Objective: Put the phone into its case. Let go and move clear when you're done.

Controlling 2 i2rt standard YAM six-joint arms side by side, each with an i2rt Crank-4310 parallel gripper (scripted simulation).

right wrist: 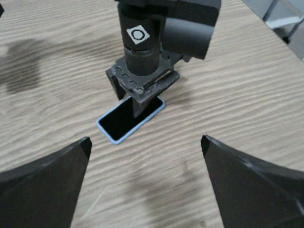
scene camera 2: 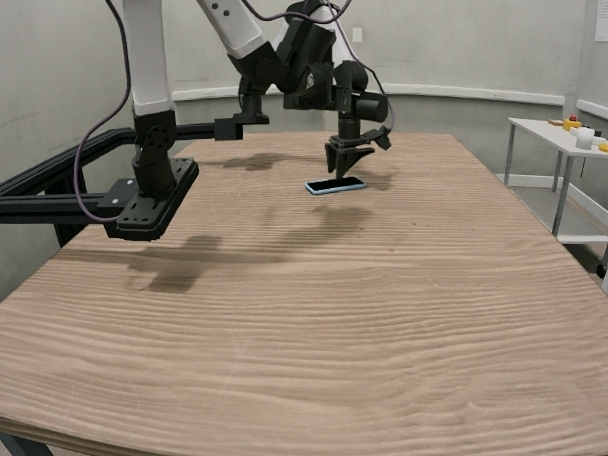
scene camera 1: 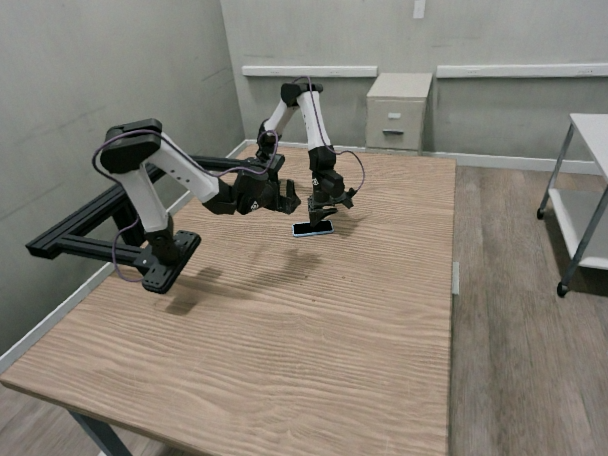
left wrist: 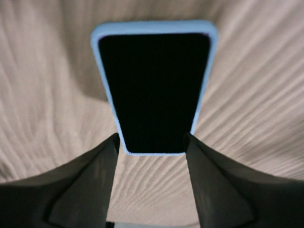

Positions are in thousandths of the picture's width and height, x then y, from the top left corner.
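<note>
There's a black phone (left wrist: 508,353) in the left wrist view, and you get the phone (right wrist: 396,533) from the right wrist as well. A light blue case (left wrist: 617,116) is there too. As for the left gripper (scene camera 2: 550,387), it's visible from scene camera 2, and you can also find that gripper (scene camera 1: 512,488) from scene camera 1, while the wrist views have the left gripper (left wrist: 498,594) and again the left gripper (right wrist: 426,471). Then there's the right gripper (scene camera 2: 540,238), with the same right gripper (scene camera 1: 476,435) showing from scene camera 1 and the right gripper (right wrist: 482,607) in the right wrist view.
</note>
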